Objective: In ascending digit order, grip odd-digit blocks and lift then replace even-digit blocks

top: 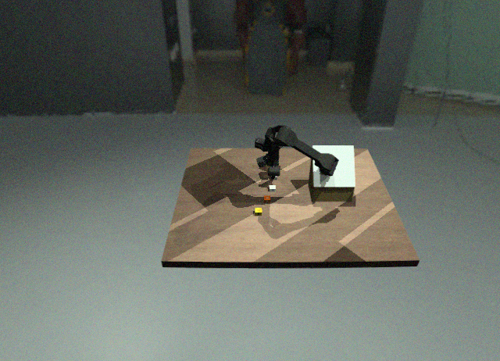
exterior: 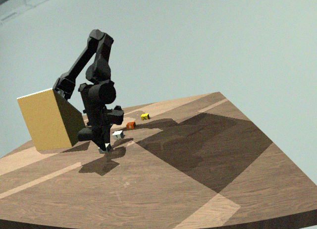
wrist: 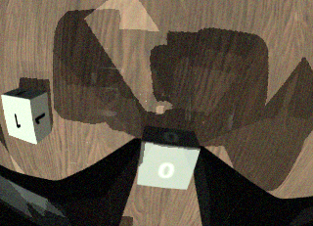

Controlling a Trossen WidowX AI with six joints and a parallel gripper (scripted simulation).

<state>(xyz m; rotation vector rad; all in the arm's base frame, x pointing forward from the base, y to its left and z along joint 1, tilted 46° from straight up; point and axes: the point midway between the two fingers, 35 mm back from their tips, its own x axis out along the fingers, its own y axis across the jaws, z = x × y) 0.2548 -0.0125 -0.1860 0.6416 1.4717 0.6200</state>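
Now: gripper tip 100 mm to the right of the white block and 10 mm short of it. Also, from my gripper tip: yellow block (280 mm to the left, 80 mm ahead); grey block (10 mm behind); orange block (190 mm to the left, 40 mm ahead).
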